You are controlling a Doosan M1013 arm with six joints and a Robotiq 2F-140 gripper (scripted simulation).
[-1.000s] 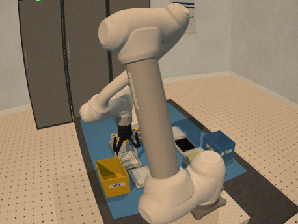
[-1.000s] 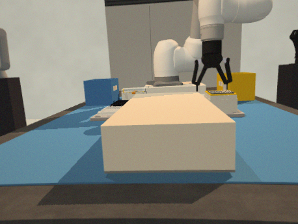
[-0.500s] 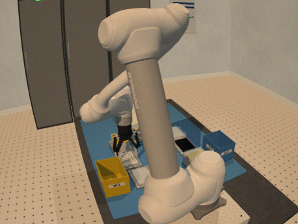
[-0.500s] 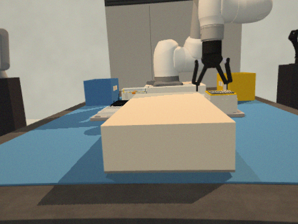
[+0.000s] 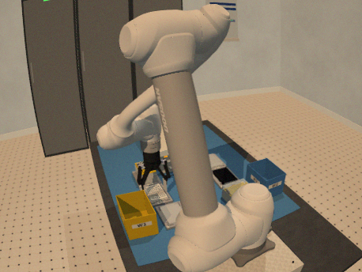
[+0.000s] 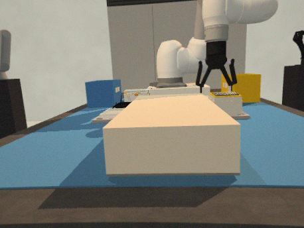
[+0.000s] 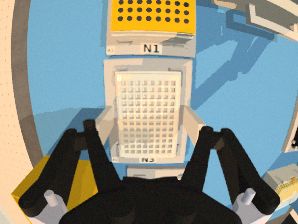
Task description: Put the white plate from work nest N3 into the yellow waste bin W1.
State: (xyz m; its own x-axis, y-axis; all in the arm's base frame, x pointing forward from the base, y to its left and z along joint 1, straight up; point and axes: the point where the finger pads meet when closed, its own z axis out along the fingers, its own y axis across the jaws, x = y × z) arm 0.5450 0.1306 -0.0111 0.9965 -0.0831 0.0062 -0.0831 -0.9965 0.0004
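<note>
My hand is 20 mm above the white plate. Also, from my hand: yellow bin W1 (170 mm behind, 160 mm to the left); flat tray (180 mm behind, 10 mm to the right, 30 mm below); yellow well plate (150 mm ahead, 20 mm to the right, 10 mm above).
</note>
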